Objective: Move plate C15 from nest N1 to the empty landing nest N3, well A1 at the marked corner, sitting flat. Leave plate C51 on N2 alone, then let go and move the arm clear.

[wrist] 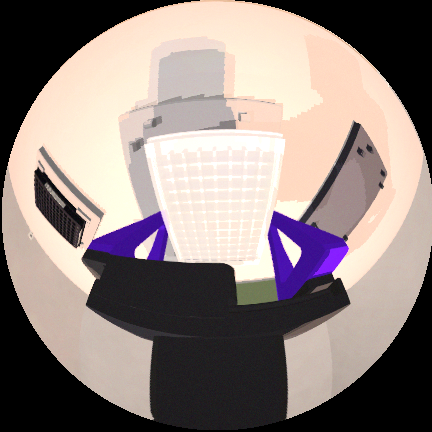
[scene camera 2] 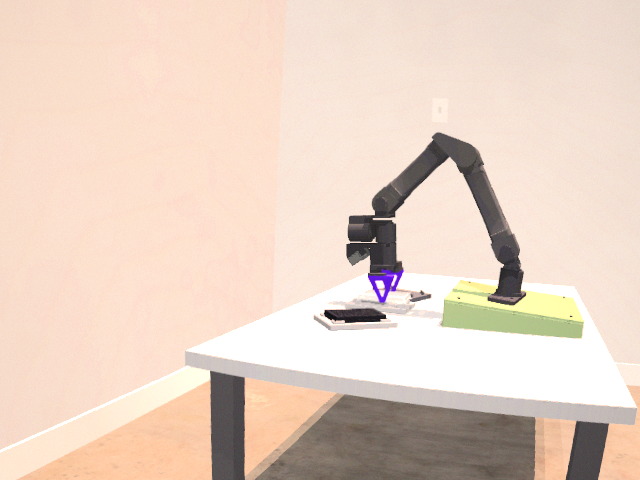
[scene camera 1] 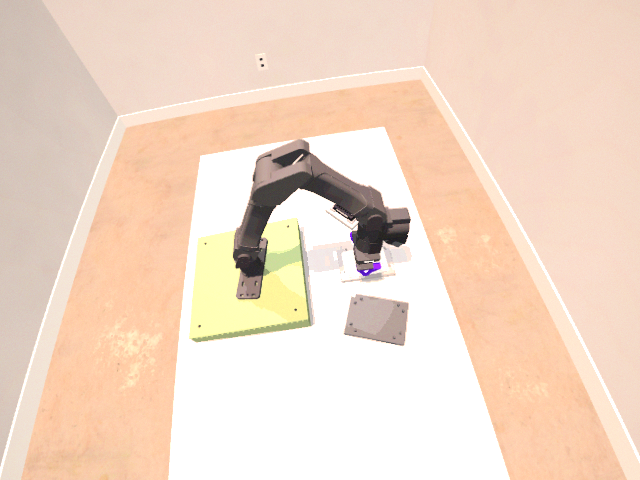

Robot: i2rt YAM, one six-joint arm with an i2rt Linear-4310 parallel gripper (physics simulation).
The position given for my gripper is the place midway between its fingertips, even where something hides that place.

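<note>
My gripper (scene camera 2: 386,299), also in scene camera 1 (scene camera 1: 362,262) and the wrist view (wrist: 217,214), holding a clear well plate (wrist: 216,188). Black well plate (scene camera 2: 359,315), in the wrist view (wrist: 57,210) too.
</note>
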